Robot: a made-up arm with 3 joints. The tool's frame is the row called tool. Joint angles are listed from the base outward.
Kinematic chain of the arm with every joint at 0, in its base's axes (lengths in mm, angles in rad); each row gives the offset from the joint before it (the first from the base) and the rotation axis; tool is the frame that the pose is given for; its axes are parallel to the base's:
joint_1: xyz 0 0 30 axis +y
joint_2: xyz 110 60 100 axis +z
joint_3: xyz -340 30 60 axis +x
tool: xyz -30 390 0
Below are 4 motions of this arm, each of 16 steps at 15 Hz.
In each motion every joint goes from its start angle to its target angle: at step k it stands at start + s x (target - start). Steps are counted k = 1, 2, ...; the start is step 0. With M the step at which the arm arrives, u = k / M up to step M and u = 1 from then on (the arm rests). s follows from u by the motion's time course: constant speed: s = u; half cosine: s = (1 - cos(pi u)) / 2; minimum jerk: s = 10 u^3 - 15 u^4 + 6 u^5.
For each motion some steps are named. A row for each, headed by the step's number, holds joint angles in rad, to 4 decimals.
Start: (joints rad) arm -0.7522 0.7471 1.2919
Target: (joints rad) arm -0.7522 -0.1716 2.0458
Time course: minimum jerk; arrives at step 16
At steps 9, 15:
9: -0.7522 0.1812 1.7563
15: -0.7522 -0.1696 2.0441

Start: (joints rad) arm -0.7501 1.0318 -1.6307
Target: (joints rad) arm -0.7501 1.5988 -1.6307
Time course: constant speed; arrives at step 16
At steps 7, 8, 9, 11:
7: -0.7501 1.2799 -1.6307
8: -0.7501 1.3153 -1.6307
9: -0.7501 1.3507 -1.6307
11: -0.7501 1.4216 -1.6307

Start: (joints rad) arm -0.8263 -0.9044 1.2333
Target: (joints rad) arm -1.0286 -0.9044 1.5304
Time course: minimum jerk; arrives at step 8
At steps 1, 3, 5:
1: -0.8295 -0.9044 1.2381
3: -0.8820 -0.9044 1.3151
5: -0.9729 -0.9044 1.4486

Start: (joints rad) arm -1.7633 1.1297 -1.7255
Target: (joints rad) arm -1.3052 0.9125 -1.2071
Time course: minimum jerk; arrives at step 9
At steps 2, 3, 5, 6, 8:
2: -1.7283 1.1131 -1.6859
3: -1.6672 1.0841 -1.6167
5: -1.4869 0.9987 -1.4127
6: -1.4013 0.9581 -1.3159
8: -1.3105 0.9150 -1.2131

